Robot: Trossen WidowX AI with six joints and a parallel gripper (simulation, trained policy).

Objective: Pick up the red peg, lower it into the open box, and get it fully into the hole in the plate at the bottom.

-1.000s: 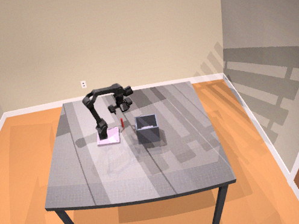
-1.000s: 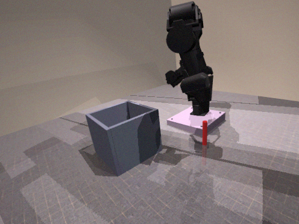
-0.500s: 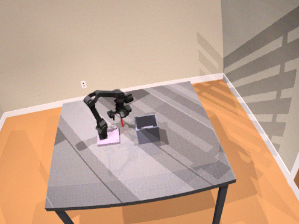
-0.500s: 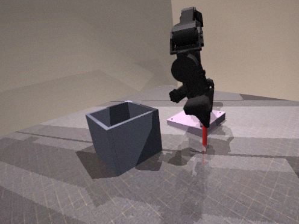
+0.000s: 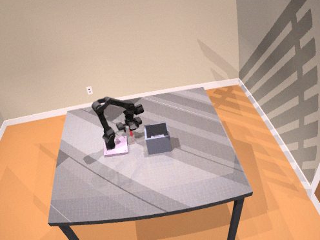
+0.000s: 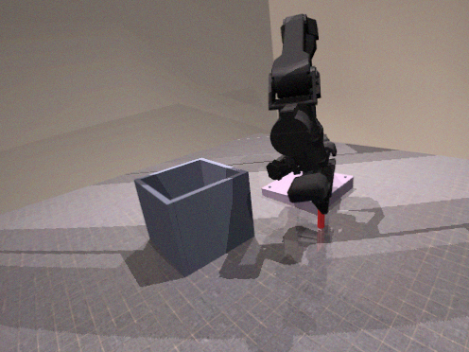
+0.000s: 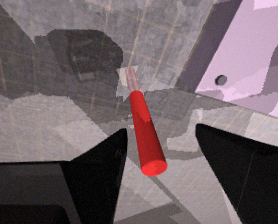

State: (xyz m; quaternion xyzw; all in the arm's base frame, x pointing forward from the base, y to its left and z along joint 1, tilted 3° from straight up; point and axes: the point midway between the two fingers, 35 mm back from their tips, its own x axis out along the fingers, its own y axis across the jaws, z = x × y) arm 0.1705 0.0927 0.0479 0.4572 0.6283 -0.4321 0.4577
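The red peg is 2 cm ahead of my gripper tip and 1 cm to the right of it.
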